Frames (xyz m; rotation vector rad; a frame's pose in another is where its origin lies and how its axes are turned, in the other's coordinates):
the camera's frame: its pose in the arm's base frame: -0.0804 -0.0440 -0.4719 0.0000 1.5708 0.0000
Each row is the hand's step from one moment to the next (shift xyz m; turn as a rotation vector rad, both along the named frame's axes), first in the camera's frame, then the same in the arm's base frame.
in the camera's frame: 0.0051 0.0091 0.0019 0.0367 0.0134 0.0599
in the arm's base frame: 0.0019 0.0091 -0.0051 0.0599 0.0134 -0.0367
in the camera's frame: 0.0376 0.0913 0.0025 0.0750 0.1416 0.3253
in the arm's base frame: 0.0025 0.0913 -0.0376 0.3253 0.1416 -0.0750
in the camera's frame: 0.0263 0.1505 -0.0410 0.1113 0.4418 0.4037
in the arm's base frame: -0.0410 0.1505 -0.0263 0.4037 0.4418 -0.1113
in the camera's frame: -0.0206 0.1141 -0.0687 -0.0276 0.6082 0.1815
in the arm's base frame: -0.0687 0.1141 0.0206 0.1815 0.6082 0.0276
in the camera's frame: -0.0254 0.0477 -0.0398 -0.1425 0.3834 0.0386
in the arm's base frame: -0.0398 0.0477 0.0254 0.0386 0.3834 0.1425
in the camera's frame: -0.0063 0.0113 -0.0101 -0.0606 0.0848 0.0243
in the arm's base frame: -0.0101 0.0113 0.0063 0.0243 0.0848 0.0606
